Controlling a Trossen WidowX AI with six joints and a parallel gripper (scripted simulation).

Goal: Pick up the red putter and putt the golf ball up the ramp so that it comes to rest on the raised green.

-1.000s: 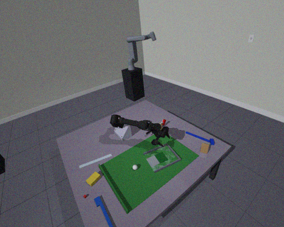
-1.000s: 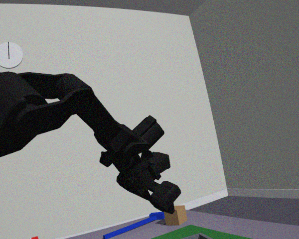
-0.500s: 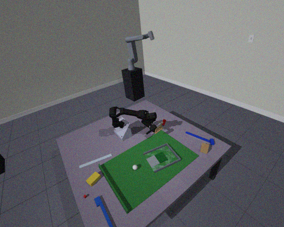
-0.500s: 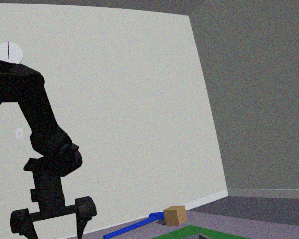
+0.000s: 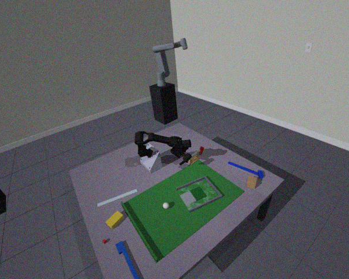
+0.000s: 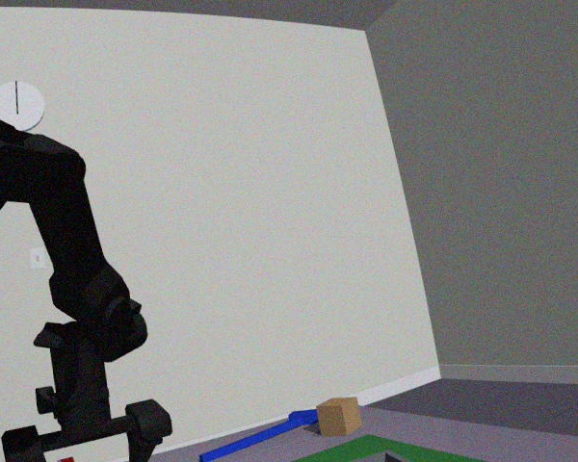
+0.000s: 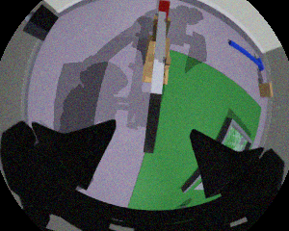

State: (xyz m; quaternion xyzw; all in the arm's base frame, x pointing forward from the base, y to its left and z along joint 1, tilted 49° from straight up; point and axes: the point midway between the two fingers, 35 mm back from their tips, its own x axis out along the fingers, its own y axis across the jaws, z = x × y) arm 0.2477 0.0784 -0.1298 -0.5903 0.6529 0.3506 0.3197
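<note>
My gripper tip is now 1 cm past the red putter, 11 cm to the right of it and 2 cm above it. From my gripper tip the other things lie so: white golf ball (20 cm ahead, 36 cm to the right, 6 cm below); green mat (23 cm ahead, 23 cm to the right, 8 cm below); tan stand (1 cm behind, 13 cm to the left, 5 cm below).
</note>
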